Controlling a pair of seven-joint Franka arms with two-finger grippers.
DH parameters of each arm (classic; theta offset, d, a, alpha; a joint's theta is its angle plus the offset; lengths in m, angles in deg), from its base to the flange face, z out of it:
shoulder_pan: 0 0.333 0 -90
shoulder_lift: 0 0 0 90
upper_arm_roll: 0 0.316 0.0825 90
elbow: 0 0 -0.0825 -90
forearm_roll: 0 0.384 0 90
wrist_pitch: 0 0 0.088 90
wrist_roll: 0 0.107 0 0
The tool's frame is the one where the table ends.
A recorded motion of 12 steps. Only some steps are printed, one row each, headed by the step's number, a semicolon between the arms.
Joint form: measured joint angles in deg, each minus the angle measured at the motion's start. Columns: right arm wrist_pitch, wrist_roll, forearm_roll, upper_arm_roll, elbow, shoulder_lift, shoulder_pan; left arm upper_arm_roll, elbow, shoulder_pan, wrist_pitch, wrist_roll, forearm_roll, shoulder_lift.
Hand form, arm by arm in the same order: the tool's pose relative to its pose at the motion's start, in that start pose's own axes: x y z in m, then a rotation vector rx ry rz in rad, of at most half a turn. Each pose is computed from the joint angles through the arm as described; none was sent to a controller.
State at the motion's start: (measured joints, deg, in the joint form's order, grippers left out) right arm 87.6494 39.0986 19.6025 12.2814 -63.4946 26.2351 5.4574; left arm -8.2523 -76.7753 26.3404 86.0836 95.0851 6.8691 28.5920
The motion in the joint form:
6: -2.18 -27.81 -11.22 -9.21 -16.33 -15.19 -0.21; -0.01 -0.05 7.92 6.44 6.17 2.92 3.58
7: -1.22 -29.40 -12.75 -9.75 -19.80 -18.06 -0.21; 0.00 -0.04 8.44 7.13 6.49 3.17 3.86
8: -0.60 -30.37 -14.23 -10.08 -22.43 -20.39 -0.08; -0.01 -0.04 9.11 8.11 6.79 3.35 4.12
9: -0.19 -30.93 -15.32 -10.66 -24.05 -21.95 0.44; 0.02 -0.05 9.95 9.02 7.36 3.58 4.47
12: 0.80 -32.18 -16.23 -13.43 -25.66 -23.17 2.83; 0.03 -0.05 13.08 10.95 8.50 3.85 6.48
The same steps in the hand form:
6: -0.0188 0.1056 -0.0543 -0.2551 0.0940 -0.3208; -0.0984 -0.0102 0.0366 0.0404 -0.0063 -0.0171
7: -0.0275 0.1176 -0.0586 -0.2815 0.1092 -0.3366; -0.1052 -0.0109 0.0392 0.0466 -0.0087 -0.0196
8: -0.0362 0.1258 -0.0620 -0.3067 0.1223 -0.3482; -0.1135 -0.0115 0.0413 0.0581 -0.0104 -0.0246
9: -0.0425 0.1306 -0.0647 -0.3251 0.1336 -0.3563; -0.1242 -0.0116 0.0450 0.0663 -0.0117 -0.0280
12: -0.0448 0.1367 -0.0664 -0.3406 0.1475 -0.3714; -0.1611 -0.0115 0.0693 0.0644 0.0045 -0.0552

